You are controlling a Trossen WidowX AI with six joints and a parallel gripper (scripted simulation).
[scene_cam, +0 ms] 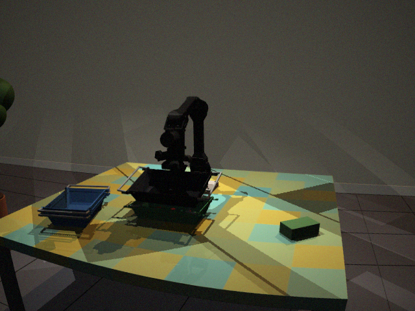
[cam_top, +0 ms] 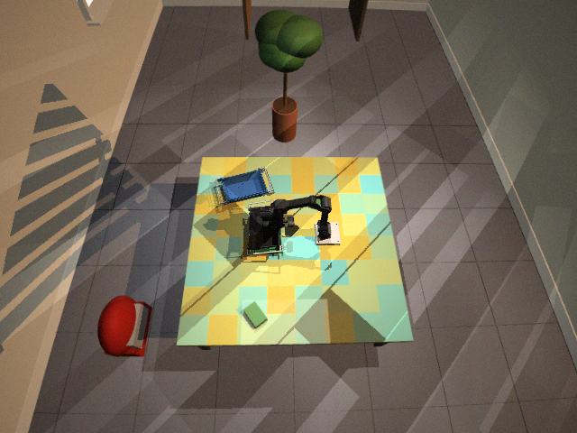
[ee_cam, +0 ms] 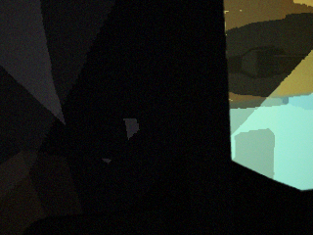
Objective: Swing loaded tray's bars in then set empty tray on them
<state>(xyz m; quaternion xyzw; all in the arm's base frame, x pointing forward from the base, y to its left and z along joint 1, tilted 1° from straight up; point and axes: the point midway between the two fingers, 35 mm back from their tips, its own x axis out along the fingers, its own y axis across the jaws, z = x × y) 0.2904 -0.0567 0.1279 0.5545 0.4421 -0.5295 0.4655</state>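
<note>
Right now my gripper tip is 8 cm short of the black tray, 1 cm to the left of it and 1 cm below it.
</note>
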